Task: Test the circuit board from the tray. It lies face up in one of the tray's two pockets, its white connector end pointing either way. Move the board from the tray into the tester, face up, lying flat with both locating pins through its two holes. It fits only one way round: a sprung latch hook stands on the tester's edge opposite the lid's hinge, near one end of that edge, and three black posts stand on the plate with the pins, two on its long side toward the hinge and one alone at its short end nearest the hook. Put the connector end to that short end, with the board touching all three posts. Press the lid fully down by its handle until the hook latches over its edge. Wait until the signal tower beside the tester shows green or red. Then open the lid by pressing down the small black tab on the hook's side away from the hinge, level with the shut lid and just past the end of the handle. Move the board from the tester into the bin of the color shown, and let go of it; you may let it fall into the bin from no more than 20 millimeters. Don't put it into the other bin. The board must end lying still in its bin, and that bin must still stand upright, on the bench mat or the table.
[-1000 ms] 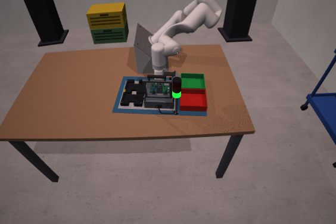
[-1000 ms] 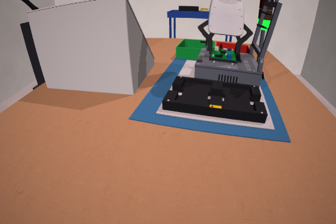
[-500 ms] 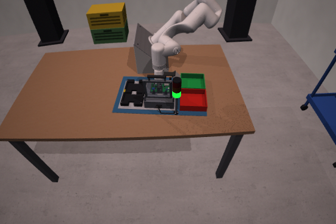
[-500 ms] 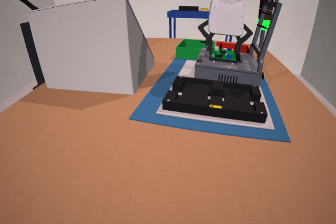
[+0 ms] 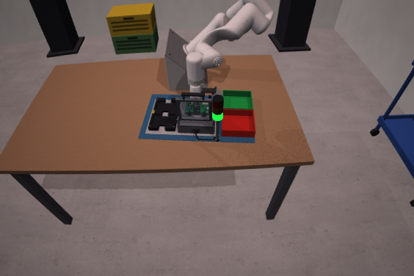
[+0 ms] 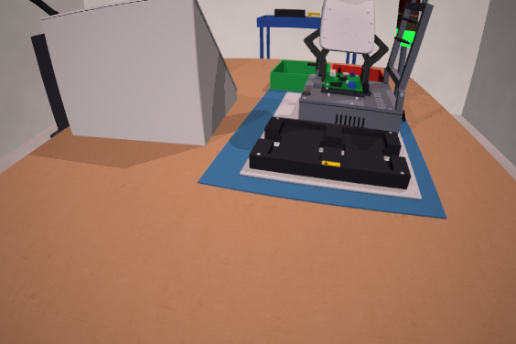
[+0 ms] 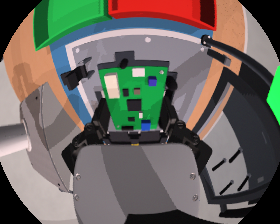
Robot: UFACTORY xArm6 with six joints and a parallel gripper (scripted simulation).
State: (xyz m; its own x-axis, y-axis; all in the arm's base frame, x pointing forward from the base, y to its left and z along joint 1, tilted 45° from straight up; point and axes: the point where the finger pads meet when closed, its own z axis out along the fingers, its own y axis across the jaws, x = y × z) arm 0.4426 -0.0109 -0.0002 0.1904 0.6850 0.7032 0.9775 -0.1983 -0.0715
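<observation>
The plate is 10 mm ahead of my hand and 10 mm below it. Also, from my hand: latch hook: 50 mm behind, 70 mm to the left; then green circuit board: 10 mm below; then tester lid: 110 mm ahead, 20 mm to the right, 100 mm above.
</observation>
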